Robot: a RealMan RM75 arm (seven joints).
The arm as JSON. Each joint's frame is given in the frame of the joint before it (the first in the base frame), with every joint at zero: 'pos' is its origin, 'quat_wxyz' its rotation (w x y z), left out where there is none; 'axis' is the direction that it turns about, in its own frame. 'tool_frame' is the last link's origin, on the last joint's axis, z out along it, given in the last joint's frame.
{
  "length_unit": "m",
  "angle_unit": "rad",
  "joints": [
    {
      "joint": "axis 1",
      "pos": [
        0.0,
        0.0,
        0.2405
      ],
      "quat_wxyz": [
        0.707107,
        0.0,
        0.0,
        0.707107
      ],
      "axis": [
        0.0,
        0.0,
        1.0
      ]
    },
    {
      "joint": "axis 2",
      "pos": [
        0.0,
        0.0,
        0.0
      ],
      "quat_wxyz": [
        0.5,
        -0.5,
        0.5,
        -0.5
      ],
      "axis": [
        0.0,
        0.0,
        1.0
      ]
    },
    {
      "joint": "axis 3",
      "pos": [
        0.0,
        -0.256,
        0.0
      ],
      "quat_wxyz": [
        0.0,
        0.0,
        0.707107,
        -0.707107
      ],
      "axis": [
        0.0,
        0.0,
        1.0
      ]
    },
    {
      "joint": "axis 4",
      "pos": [
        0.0,
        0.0,
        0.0
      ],
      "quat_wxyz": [
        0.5,
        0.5,
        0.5,
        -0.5
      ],
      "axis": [
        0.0,
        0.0,
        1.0
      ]
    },
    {
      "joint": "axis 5",
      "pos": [
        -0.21,
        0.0,
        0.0
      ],
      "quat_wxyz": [
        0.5,
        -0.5,
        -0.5,
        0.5
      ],
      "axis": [
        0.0,
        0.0,
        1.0
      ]
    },
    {
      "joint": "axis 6",
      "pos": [
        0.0,
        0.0,
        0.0
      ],
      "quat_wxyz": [
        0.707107,
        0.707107,
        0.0,
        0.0
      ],
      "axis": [
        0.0,
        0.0,
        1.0
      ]
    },
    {
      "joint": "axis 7",
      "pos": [
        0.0,
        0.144,
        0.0
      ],
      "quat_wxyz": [
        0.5,
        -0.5,
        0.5,
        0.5
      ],
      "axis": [
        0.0,
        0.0,
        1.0
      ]
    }
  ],
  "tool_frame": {
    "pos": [
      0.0,
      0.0,
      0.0
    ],
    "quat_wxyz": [
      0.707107,
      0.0,
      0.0,
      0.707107
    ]
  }
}
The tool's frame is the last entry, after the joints.
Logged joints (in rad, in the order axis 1, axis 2, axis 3, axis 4, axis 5, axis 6, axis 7), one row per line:
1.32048, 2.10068, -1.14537, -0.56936, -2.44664, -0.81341, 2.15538
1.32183, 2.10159, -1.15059, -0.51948, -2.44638, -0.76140, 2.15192
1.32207, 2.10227, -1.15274, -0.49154, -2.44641, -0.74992, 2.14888
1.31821, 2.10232, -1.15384, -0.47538, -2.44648, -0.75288, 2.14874
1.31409, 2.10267, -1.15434, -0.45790, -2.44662, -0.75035, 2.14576
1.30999, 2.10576, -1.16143, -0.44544, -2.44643, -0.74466, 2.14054
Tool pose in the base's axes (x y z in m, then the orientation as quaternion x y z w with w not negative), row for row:
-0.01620, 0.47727, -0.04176, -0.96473, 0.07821, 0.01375, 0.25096
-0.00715, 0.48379, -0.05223, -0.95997, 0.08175, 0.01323, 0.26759
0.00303, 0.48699, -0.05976, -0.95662, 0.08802, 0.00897, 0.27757
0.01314, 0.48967, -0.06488, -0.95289, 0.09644, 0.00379, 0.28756
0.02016, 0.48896, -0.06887, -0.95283, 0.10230, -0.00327, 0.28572
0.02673, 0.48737, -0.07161, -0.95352, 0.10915, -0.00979, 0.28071
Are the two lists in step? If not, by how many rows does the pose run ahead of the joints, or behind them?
The pose runs 2 rows behind the joints: the pose in row i belongs to the joints in row i - 2.
